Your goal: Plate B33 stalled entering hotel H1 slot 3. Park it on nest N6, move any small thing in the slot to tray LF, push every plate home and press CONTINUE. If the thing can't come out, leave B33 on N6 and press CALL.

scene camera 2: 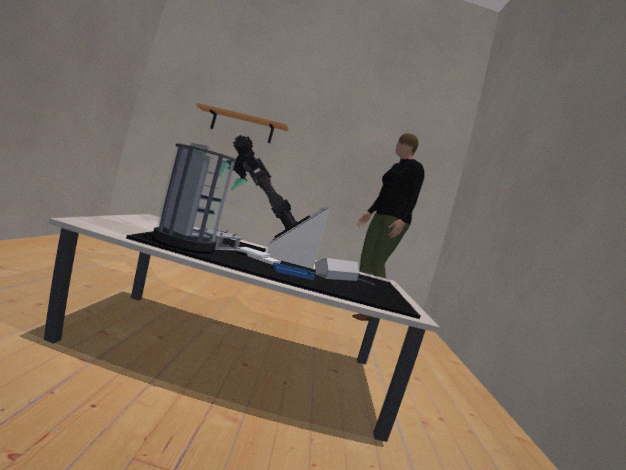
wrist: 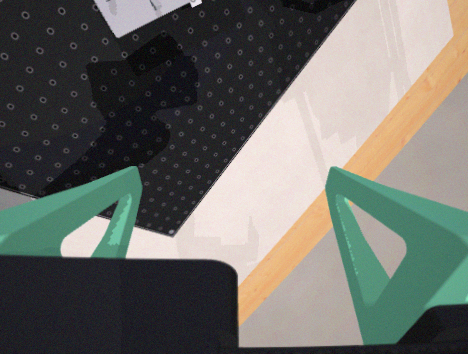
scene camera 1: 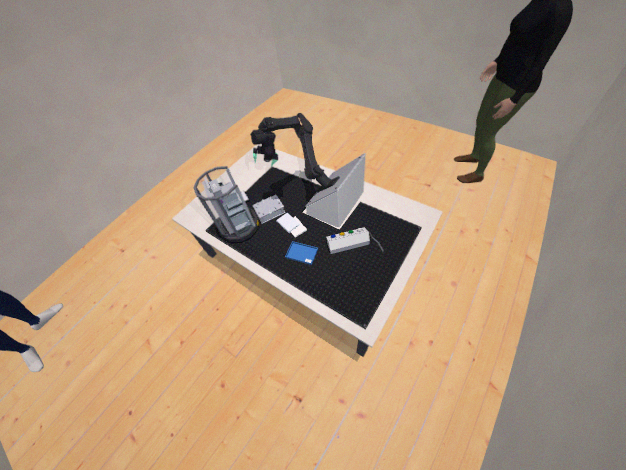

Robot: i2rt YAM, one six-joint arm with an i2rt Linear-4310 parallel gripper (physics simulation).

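Frame: origin at the arm's base, x right, y ahead, z up, level; centimetres.
Where they show: gripper, fingertip midpoint: [scene camera 2: 224, 183] [wrist: 233, 177] [scene camera 1: 263, 164]; arm's base, link origin: [scene camera 2: 292, 227] [scene camera 1: 328, 185].
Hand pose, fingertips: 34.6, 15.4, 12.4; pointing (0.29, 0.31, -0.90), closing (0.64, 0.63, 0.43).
Things, the pixels of their top centre, and the offset from my fingertips, as dx, dy, dz. "spot": a spot on its surface instead.
- round grey caged hotel, surface spot: [scene camera 2: 186, 242] spot: -3.8, +41.4, -24.2
- light grey block, top centre: [scene camera 2: 221, 229] [scene camera 1: 267, 204] -7.2, +11.0, -19.8
- blue tray, top centre: [scene camera 2: 293, 269] [scene camera 1: 301, 252] -43.3, +23.8, -25.7
- button box, top centre: [scene camera 2: 340, 259] [scene camera 1: 347, 234] -60.6, +4.1, -19.0
My gripper [scene camera 1: 264, 160] [scene camera 2: 226, 182] [wrist: 233, 177] is open, with green fingers wide apart and nothing between them. It hangs high above the table's back left part, behind the hotel tower. The round grey caged hotel [scene camera 1: 237, 235] [scene camera 2: 186, 242] stands at the left; shelves and plate-like pieces show inside, but slot numbers and B33 cannot be told. A light grey block [scene camera 1: 269, 208] [wrist: 127, 22], the nest, lies beside the hotel with no plate seen on it. A blue tray [scene camera 1: 301, 251] [scene camera 2: 293, 271] lies near the front; its label is unreadable. The button box [scene camera 1: 348, 241] [scene camera 2: 339, 269] has coloured buttons.
White flat pieces [scene camera 1: 289, 222] lie between the nest and the blue tray. The grey wedge stand [scene camera 1: 348, 188] [scene camera 2: 302, 245] carries the arm's base. A cable runs from the button box. A person [scene camera 1: 525, 65] [scene camera 2: 399, 202] stands behind the table; another person's legs show at scene camera 1's left edge.
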